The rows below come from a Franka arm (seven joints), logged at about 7 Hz.
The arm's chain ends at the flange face. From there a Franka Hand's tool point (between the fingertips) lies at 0.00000 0.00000 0.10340 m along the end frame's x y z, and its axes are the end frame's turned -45 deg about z.
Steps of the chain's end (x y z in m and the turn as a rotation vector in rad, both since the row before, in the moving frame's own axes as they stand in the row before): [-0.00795 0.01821 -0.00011 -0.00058 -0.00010 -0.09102]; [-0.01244 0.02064 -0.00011 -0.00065 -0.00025 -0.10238]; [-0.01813 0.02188 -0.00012 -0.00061 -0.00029 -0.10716]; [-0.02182 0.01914 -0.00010 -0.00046 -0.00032 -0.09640]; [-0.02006 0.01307 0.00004 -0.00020 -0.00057 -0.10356]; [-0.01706 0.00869 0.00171 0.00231 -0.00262 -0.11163]
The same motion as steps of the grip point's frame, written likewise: [-0.01855 0.00729 -0.00011 -0.00034 -0.00048 -0.09102]; [-0.02346 0.00583 -0.00011 -0.00028 -0.00064 -0.10238]; [-0.02836 0.00268 -0.00012 -0.00023 -0.00064 -0.10716]; [-0.02902 -0.00188 -0.00010 -0.00010 -0.00055 -0.09640]; [-0.02348 -0.00497 0.00004 0.00026 -0.00054 -0.10356]; [-0.01825 -0.00628 0.00171 0.00349 -0.00022 -0.11163]
